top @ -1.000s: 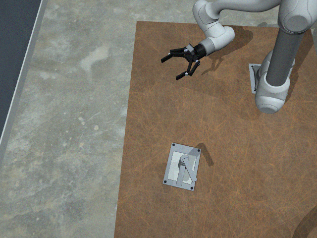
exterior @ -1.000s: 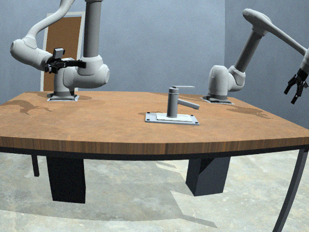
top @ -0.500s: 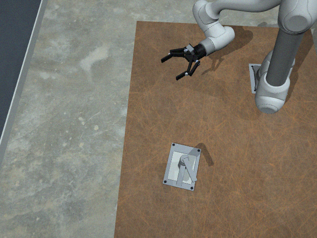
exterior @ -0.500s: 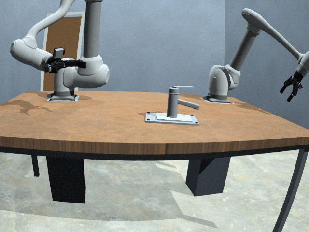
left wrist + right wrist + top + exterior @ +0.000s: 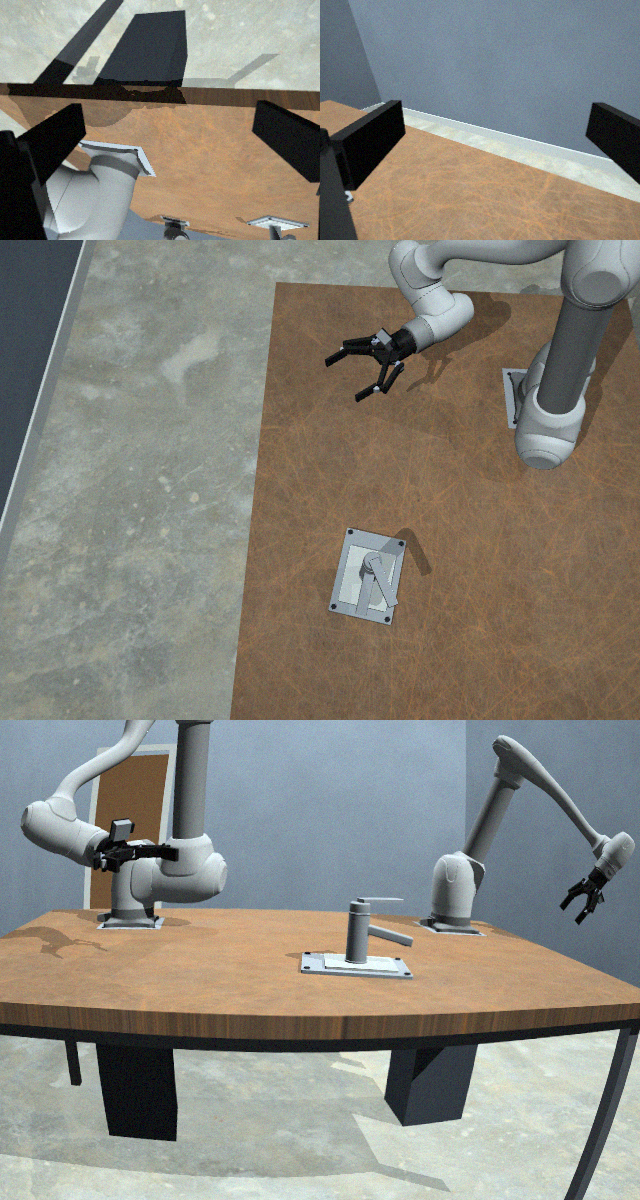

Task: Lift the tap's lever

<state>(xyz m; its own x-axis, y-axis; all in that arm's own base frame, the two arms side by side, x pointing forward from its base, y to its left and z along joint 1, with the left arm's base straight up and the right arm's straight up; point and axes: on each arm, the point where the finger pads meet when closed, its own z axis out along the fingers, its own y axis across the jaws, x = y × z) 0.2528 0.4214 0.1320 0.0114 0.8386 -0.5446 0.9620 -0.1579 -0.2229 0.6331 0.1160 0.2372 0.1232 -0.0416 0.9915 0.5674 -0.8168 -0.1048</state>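
Right now the flat lever is 540 mm to the left of my right hand, 90 mm below it and 80 mm behind it. From my right hand the other things lie so: grey tap 510 mm to the left, 130 mm below, 70 mm behind; bolted plate 480 mm to the left, 230 mm below, 60 mm behind.
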